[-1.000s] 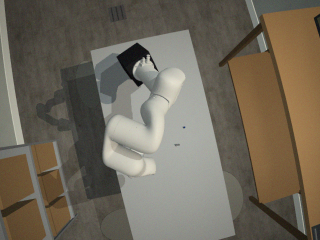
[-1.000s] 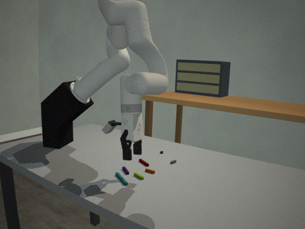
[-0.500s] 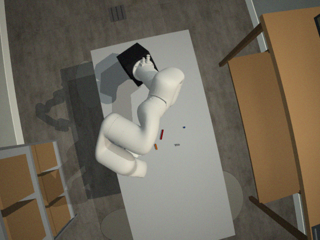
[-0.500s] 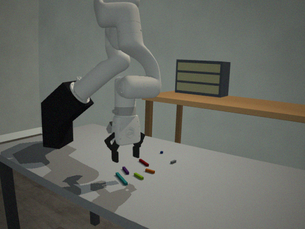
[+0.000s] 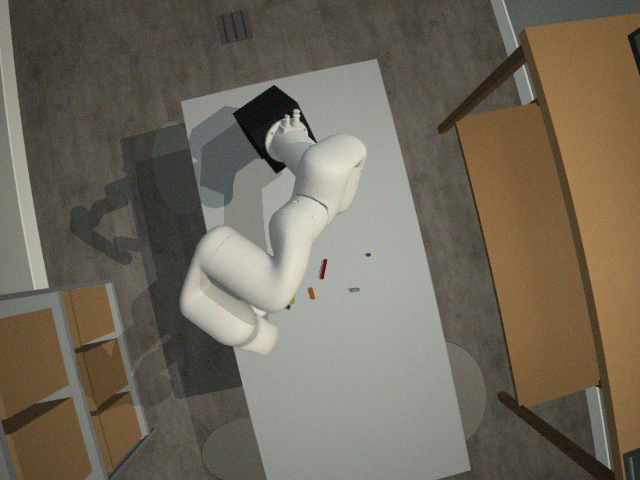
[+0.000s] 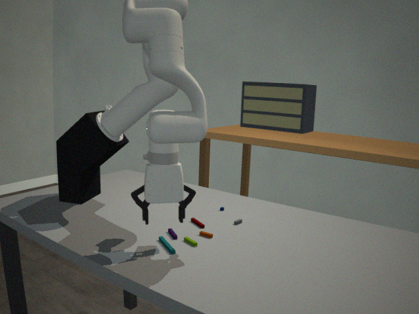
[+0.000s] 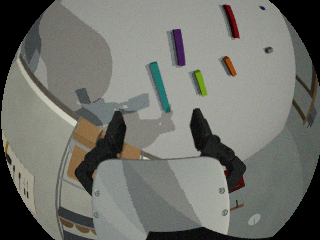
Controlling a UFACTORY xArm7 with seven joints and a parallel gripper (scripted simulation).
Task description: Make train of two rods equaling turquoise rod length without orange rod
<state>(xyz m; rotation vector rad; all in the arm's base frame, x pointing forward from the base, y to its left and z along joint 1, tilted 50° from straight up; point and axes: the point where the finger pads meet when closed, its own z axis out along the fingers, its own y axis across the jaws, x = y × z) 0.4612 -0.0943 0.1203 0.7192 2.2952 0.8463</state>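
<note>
Right now the grey rod is 29 cm to the left of my hand, 8 cm below it and 3 cm behind it. The rest, counted from my hand: purple rod (8 cm below, 6 cm to the left, 6 cm behind); turquoise rod (8 cm below, 1 cm to the left); lime rod (8 cm to the left, 8 cm below, 2 cm ahead).
</note>
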